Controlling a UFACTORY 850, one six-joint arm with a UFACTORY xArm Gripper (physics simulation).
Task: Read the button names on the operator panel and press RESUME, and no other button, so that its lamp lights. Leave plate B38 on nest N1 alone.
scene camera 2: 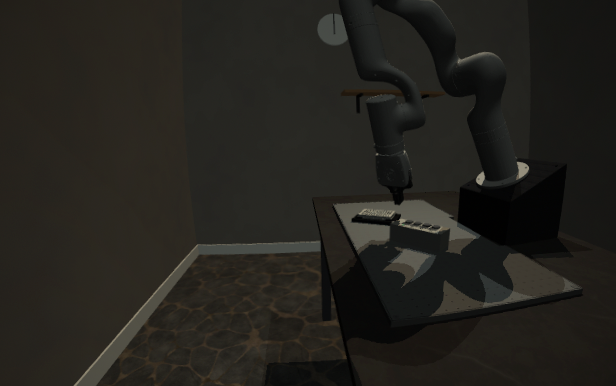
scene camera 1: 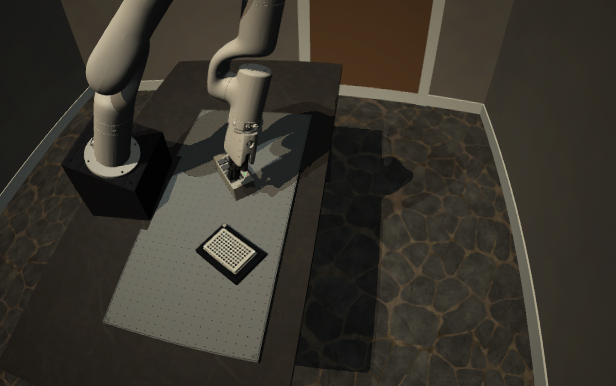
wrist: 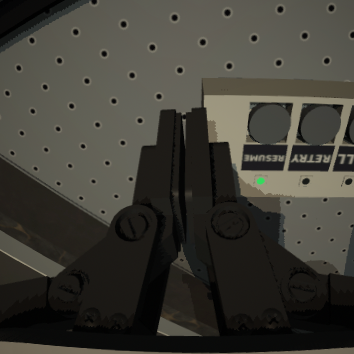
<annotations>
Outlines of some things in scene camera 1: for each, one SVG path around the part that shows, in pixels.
My gripper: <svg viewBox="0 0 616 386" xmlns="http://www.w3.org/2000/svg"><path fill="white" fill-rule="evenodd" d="M257 129L241 131L230 125L228 126L224 149L229 156L227 178L230 181L239 179L241 171L248 171L248 162L251 165L254 164L258 139Z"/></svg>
A pale plate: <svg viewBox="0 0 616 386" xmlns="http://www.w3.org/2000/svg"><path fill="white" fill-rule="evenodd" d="M223 228L203 246L203 249L236 275L257 253Z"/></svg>
</annotations>
